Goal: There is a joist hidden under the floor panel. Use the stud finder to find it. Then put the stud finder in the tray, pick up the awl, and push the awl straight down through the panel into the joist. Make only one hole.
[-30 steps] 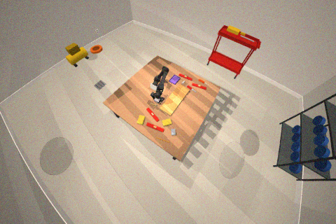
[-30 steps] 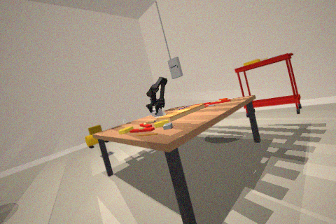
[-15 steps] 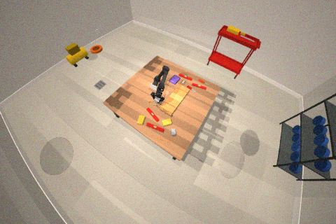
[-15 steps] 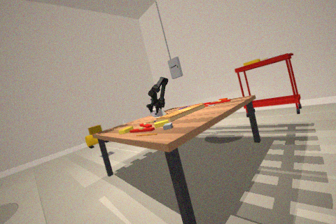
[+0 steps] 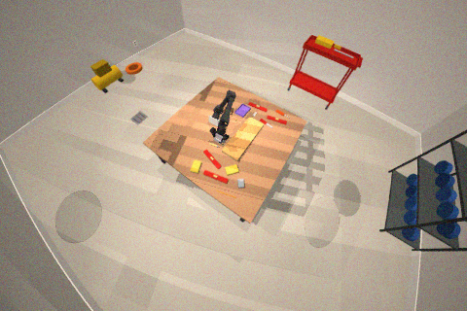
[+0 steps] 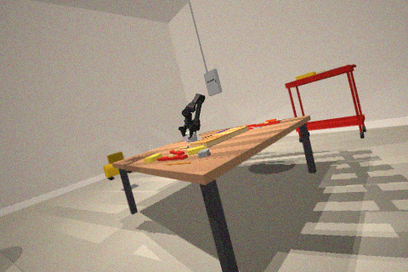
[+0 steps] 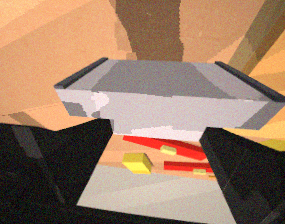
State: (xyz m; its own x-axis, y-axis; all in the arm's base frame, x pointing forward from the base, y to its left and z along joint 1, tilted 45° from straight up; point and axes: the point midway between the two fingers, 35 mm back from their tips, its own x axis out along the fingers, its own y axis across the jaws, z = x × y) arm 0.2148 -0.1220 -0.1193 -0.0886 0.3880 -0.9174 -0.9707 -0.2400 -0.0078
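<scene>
My gripper tip is now 1 cm short of the grey stud finder and 1 cm to the right of it. The rest, counted from my gripper tip: small grey block: 43 cm ahead, 16 cm to the right, 6 cm below; then awl: 1 cm ahead, 3 cm to the right, 7 cm below; then purple flat tray: 10 cm behind, 52 cm to the left, 6 cm below.
</scene>
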